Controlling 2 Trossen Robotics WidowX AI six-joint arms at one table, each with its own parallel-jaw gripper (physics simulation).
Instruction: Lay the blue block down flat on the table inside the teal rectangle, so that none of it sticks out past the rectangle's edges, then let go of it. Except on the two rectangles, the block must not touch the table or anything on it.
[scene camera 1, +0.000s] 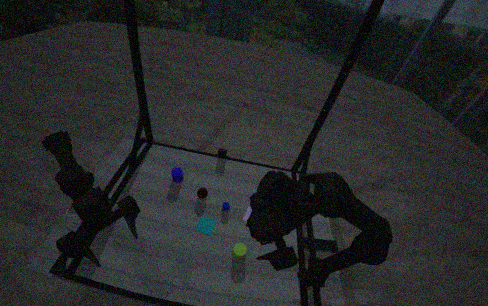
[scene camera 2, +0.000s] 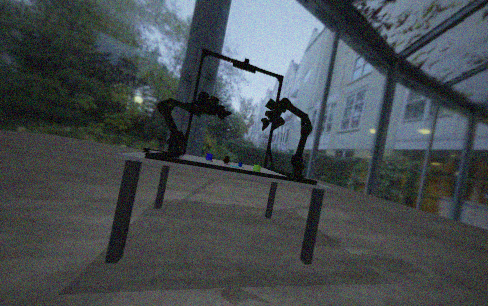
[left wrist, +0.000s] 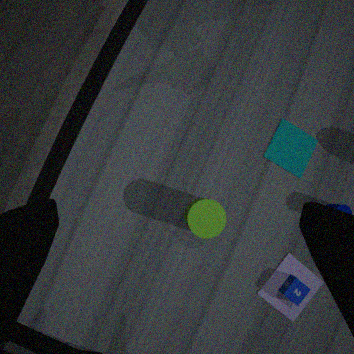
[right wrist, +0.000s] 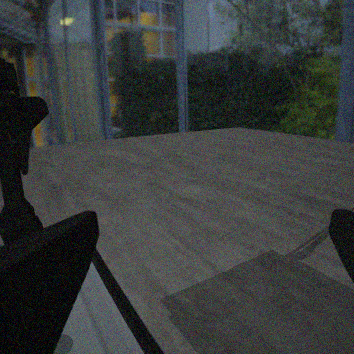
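Where they show: left gripper, fingertip midpoint: (scene camera 1: 252, 241) (scene camera 2: 266, 130) (left wrist: 181, 212); right gripper, fingertip midpoint: (scene camera 1: 118, 251) (scene camera 2: 228, 110) (right wrist: 214, 222); left arm's base, link origin: (scene camera 1: 308, 277) (scene camera 2: 296, 176); right arm's base, link origin: (scene camera 2: 172, 154).
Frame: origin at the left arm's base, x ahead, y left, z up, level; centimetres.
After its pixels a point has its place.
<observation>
The blue block (left wrist: 296, 291) @(x 15.8, y -30.8, z 0.0 cm) is on the pale lavender rectangle (scene camera 1: 247, 214) @(x 18.3, y -32.0, z -1.8 cm) (left wrist: 304, 275) @(x 17.8, y -32.9, z -1.8 cm) at the lower right of the left wrist view, a face marked 2 upward and a darker side showing. The block does not show in scene camera 1, where the left arm covers part of that rectangle. The teal rectangle (scene camera 1: 206, 226) @(x 37.5, y -27.9, z -1.8 cm) (left wrist: 291, 148) @(x 37.5, y -28.4, z -1.8 cm) has nothing on it. My left gripper (left wrist: 181, 212) @(x 27.6, y -9.5, z 28.1 cm) is open and empty, high above the table, with the block off toward its right finger. My right gripper (scene camera 1: 118, 251) @(x 59.0, y -8.3, z 32.4 cm) (right wrist: 214, 222) @(x 59.0, y -8.3, z 32.4 cm) is open and empty, raised at the left of scene camera 1, far from the block.
A yellow-green cylinder (scene camera 1: 240, 250) @(x 25.5, y -14.8, z 2.5 cm) (scene camera 2: 256, 168) @(x 27.3, y -13.4, z 0.4 cm) (left wrist: 206, 218) @(x 25.5, y -15.3, z 2.5 cm) stands below the left gripper. A small blue round object (scene camera 1: 226, 206) @(x 28.0, y -35.4, z 1.2 cm) (left wrist: 342, 208) @(x 28.9, y -36.1, z 1.2 cm) stands between the rectangles. A dark round object (scene camera 1: 202, 193) @(x 38.4, y -42.1, z 2.6 cm) and a larger blue one (scene camera 1: 177, 174) @(x 50.0, y -52.9, z 3.5 cm) stand farther back. Black frame posts (scene camera 1: 139, 80) @(x 67.0, y -78.9, z 38.4 cm) rise at the table edges.
</observation>
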